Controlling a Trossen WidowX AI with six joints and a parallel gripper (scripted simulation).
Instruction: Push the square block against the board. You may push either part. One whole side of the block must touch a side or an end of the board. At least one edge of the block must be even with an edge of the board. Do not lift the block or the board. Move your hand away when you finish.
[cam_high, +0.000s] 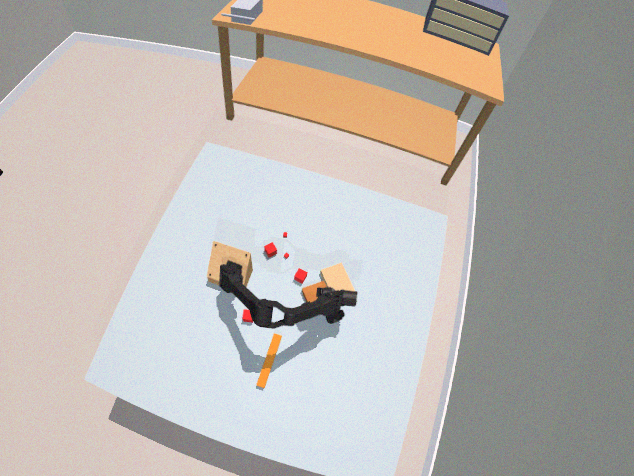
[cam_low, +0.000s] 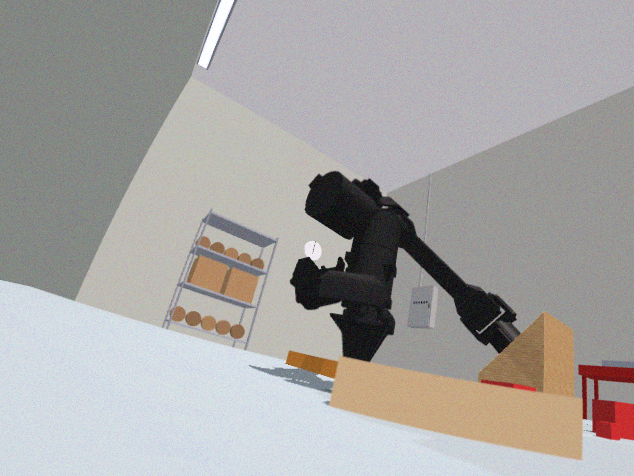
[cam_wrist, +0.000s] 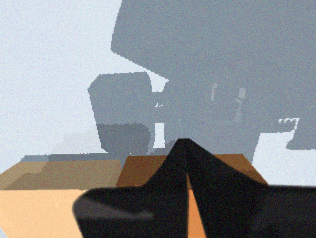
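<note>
Now: gripper tip 50 mm to the right of the orange square block, 40 mm past it and 10 mm below it. Round my gripper tip: orange board: 280 mm to the right, 130 mm behind, 10 mm above; pale tan slab: 130 mm to the left, 20 mm ahead, 10 mm above.
</note>
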